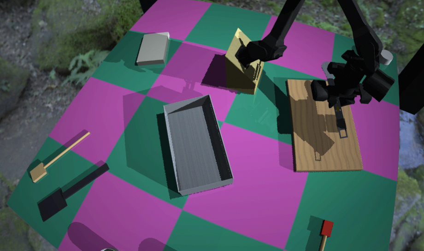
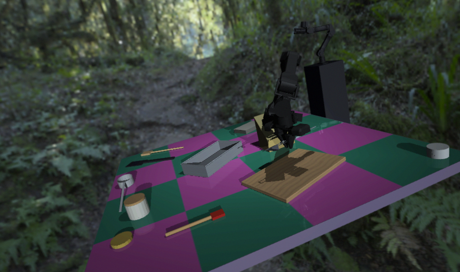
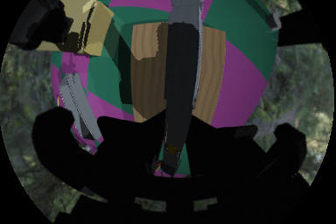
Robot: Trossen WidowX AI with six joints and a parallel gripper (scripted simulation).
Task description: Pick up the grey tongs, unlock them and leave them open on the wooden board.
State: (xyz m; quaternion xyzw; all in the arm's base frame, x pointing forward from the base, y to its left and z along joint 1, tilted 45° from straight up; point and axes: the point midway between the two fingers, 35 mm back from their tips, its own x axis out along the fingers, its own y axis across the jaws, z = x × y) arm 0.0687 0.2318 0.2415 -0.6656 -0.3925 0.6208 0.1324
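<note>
Right now my gripper tip is 100 mm above the wooden board. Round my gripper tip: white cylinder 460 mm behind, 230 mm to the left, 90 mm below; roasting tin 370 mm to the right, 250 mm ahead, 80 mm below; red-headed tool 400 mm ahead, 110 mm to the left, 100 mm below.
</note>
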